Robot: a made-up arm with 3 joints. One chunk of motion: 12 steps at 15 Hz.
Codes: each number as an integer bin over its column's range. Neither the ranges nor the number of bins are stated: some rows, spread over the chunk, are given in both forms.
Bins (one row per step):
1: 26 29 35 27 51 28
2: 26 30 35 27 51 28
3: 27 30 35 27 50 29
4: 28 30 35 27 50 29
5: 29 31 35 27 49 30
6: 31 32 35 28 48 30
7: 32 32 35 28 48 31
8: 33 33 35 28 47 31
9: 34 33 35 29 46 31
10: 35 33 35 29 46 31
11: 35 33 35 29 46 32
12: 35 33 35 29 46 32
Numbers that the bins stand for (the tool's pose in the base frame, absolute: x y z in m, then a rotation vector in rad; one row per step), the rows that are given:
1: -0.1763 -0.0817 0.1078 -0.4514 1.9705 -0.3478
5: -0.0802 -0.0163 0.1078 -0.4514 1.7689 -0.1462
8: 0.0481 0.0490 0.1078 -0.3511 1.5673 -0.0454
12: 0.1122 0.0490 0.1078 -0.2508 1.4665 0.0554
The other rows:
2: -0.1763 -0.0490 0.1078 -0.4514 1.9705 -0.3478
3: -0.1443 -0.0490 0.1078 -0.4514 1.8697 -0.2470
4: -0.1122 -0.0490 0.1078 -0.4514 1.8697 -0.2470
6: -0.0160 0.0163 0.1078 -0.3511 1.6681 -0.1462
7: 0.0160 0.0163 0.1078 -0.3511 1.6681 -0.0454
9: 0.0802 0.0490 0.1078 -0.2508 1.4665 -0.0454
10: 0.1122 0.0490 0.1078 -0.2508 1.4665 -0.0454
11: 0.1122 0.0490 0.1078 -0.2508 1.4665 0.0554

